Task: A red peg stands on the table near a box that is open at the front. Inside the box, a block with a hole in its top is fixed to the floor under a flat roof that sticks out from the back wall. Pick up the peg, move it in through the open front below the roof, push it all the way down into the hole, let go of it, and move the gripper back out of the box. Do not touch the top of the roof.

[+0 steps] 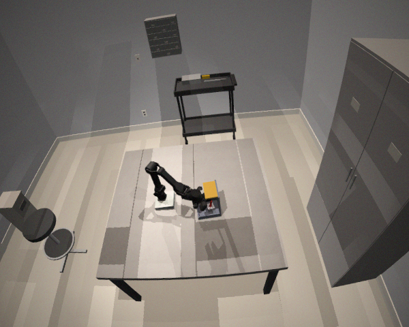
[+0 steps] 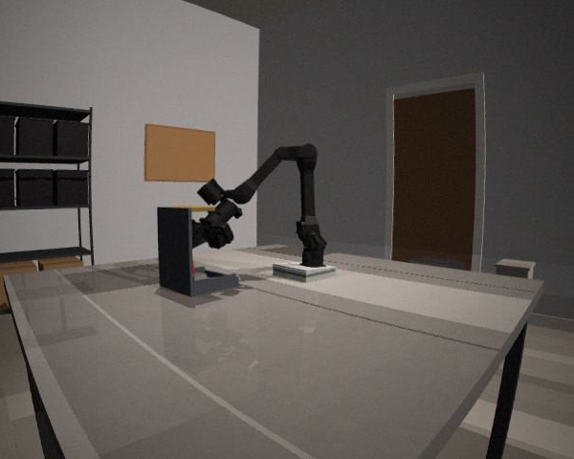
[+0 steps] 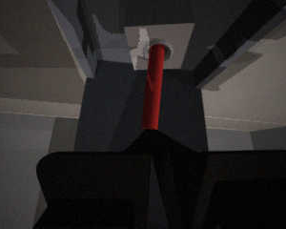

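My gripper tip is now 11 cm below the yellow roof. From my gripper tip the other things lie so: red peg: 4 cm below, 1 cm behind.
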